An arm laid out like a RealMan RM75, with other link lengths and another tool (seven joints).
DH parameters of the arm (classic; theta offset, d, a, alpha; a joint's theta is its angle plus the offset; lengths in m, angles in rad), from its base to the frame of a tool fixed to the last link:
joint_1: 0 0.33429 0 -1.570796
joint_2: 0 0 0 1.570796
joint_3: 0 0.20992 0 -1.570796
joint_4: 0 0 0 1.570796
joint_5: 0 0.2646 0 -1.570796
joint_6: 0 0 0 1.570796
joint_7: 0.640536 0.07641 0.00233 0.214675
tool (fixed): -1.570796 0.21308 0 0
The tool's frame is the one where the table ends.
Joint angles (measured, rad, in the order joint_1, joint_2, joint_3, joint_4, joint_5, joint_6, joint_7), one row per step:
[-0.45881, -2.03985, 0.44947, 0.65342, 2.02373, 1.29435, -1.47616]
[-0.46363, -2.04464, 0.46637, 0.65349, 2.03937, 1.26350, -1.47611]
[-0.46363, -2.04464, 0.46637, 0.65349, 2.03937, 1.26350, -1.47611]
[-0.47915, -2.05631, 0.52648, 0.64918, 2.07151, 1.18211, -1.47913]
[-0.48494, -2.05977, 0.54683, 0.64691, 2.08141, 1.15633, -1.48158]
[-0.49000, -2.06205, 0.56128, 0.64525, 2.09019, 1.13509, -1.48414]
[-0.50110, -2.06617, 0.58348, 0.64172, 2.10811, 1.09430, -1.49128]
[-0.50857, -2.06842, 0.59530, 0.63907, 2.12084, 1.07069, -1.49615]
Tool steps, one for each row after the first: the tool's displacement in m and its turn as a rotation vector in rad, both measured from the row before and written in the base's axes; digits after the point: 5 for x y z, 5 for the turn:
[-0.00378, 0.00229, -0.00626, -0.00941, 0.02870, 0.00916]
[0.00000, 0.00000, 0.00000, 0.00000, 0.00000, 0.00000]
[-0.00545, 0.00663, -0.01859, -0.02988, 0.07409, 0.01293]
[-0.00112, 0.00215, -0.00597, -0.00981, 0.02322, 0.00272]
[-0.00125, 0.00197, -0.00389, -0.00592, 0.01918, 0.00291]
[-0.00262, 0.00430, -0.00582, -0.00692, 0.03444, 0.00758]
[-0.00148, 0.00251, -0.00335, -0.00447, 0.02087, 0.00413]

